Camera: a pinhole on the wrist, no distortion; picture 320 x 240 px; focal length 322.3 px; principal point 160.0 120.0 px. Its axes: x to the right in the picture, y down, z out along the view. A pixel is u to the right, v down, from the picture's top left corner.
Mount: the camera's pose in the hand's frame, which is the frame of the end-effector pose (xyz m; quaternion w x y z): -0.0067 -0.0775 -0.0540 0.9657 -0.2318 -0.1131 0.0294
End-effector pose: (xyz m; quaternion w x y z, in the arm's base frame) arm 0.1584 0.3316 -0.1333 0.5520 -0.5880 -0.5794 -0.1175
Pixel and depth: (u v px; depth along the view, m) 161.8 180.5 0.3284
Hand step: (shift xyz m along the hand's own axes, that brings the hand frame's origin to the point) -0.0814 0.1225 0.2031
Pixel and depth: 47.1 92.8 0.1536
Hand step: -0.0946 -0.0272 0.0740
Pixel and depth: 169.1 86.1 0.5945
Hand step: -0.1281 0.1308 0.4933
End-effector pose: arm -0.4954 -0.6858 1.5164 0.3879 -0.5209 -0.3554 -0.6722
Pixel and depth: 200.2 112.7 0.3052
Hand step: -0.0405 0.0551 0.2215
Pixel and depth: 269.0 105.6 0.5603
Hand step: 0.0477 0.1680 0.4819
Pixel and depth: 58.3 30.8 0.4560
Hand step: -0.2519 -0.0045 0.3692
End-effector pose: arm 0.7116 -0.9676 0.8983 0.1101 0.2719 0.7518 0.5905
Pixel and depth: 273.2 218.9 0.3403
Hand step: 0.0301 0.1787 0.2181
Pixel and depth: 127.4 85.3 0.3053
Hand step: -0.1074 0.0245 0.2193
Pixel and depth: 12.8 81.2 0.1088
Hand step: -0.0802 -0.0466 0.0361
